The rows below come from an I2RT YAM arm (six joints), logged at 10 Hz.
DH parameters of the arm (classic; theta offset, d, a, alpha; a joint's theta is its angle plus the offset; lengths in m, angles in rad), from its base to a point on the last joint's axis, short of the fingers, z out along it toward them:
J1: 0 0.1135 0.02 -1.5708
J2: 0 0 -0.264 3.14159
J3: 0.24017 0 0.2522 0
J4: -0.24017 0 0.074 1.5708
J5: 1.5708 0 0 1.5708
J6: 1.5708 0.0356 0 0
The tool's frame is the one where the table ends.
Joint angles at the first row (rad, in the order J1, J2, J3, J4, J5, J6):
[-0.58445, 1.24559, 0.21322, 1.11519, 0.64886, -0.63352]
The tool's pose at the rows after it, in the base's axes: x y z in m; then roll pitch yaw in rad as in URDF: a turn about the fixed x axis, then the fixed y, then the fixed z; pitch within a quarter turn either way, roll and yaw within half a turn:
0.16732 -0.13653 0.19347 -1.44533 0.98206 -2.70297
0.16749 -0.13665 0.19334 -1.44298 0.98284 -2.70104
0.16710 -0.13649 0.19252 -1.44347 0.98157 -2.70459
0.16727 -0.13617 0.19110 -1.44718 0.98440 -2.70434
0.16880 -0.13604 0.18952 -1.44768 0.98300 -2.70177
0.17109 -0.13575 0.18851 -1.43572 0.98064 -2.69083
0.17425 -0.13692 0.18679 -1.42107 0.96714 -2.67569
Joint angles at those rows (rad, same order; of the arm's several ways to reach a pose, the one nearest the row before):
[-0.58443, 1.24408, 0.21476, 1.11674, 0.65041, -0.63812]
[-0.58446, 1.24718, 0.21478, 1.12135, 0.65041, -0.63814]
[-0.58443, 1.25012, 0.21169, 1.12742, 0.65348, -0.63967]
[-0.58296, 1.25631, 0.20863, 1.13362, 0.65193, -0.63509]
[-0.57835, 1.27312, 0.20861, 1.15038, 0.65345, -0.63658]
[-0.57068, 1.29618, 0.21014, 1.18100, 0.65961, -0.64424]
[-0.56760, 1.33441, 0.21472, 1.22691, 0.65807, -0.66415]

